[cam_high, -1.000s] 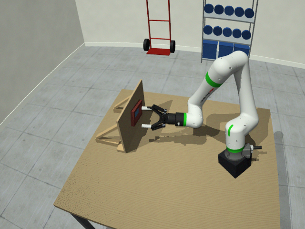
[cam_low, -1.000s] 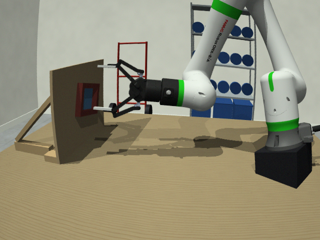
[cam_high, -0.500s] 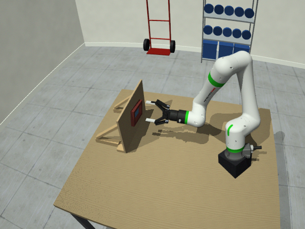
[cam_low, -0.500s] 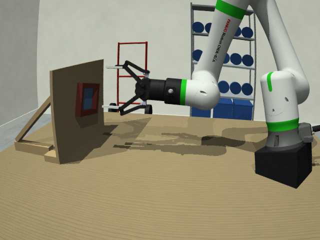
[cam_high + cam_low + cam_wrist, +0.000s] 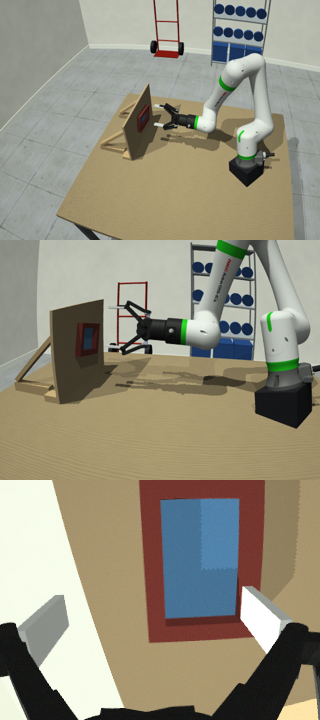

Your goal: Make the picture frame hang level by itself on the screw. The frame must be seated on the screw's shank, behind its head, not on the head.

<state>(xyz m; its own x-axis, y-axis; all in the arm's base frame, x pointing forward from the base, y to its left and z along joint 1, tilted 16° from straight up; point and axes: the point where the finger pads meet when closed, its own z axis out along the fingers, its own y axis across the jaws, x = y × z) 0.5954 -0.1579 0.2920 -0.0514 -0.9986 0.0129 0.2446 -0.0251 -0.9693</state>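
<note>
The picture frame lies 100 mm ahead of my hand, 50 mm below it and 20 mm to the right of it. From my hand the other things lie so: wooden board: 120 mm ahead, 70 mm below.
</note>
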